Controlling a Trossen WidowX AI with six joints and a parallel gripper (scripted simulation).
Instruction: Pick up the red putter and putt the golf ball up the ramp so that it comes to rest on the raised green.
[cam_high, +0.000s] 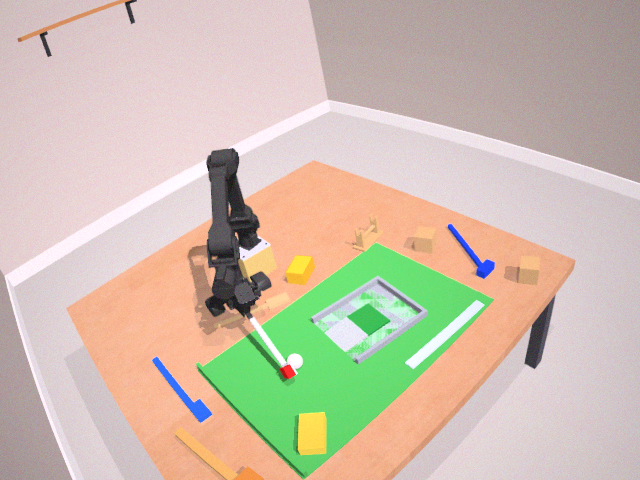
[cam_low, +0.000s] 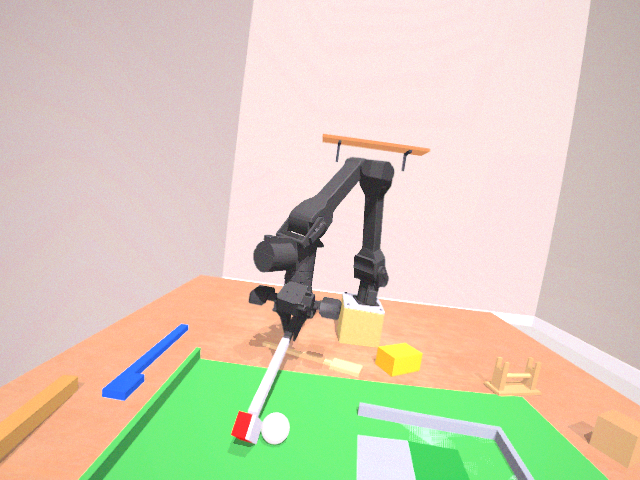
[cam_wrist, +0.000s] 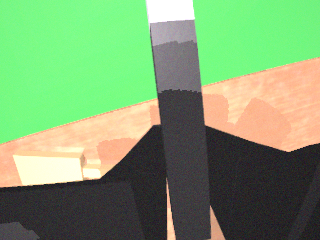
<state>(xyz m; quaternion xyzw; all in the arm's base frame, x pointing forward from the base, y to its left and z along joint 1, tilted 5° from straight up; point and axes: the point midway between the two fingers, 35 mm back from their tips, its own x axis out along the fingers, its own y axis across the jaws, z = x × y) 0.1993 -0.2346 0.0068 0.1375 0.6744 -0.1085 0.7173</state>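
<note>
My gripper tip is now 110 mm short of the red putter and 40 mm to the left of it. From my gripper tip the other things lie so: white golf ball (210 mm ahead, 20 mm to the right, 50 mm below); then wooden stand (70 mm ahead, 520 mm to the left, 40 mm below); then white strip (500 mm ahead, 250 mm to the left, 70 mm below).
</note>
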